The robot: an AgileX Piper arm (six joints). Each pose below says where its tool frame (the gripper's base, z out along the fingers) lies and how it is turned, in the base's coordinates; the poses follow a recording.
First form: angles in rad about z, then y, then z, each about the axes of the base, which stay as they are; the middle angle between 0 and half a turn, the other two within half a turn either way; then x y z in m.
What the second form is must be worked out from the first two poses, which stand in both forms.
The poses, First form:
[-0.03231 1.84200 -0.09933 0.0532 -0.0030 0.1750]
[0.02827 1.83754 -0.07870 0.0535 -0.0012 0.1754]
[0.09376 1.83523 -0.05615 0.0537 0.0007 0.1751]
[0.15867 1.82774 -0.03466 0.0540 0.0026 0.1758]
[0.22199 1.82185 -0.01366 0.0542 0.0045 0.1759]
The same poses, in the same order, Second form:
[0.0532 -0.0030 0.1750 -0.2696 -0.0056 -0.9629 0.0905 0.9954 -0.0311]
[0.0535 -0.0012 0.1754 -0.2604 0.0489 -0.9642 0.0860 0.9959 0.0273]
[0.0537 0.0007 0.1751 -0.2546 0.1081 -0.9610 0.0803 0.9927 0.0904]
[0.0540 0.0026 0.1758 -0.2453 0.1666 -0.9550 0.0743 0.9855 0.1528]
[0.0542 0.0045 0.1759 -0.2393 0.2235 -0.9449 0.0680 0.9746 0.2133]

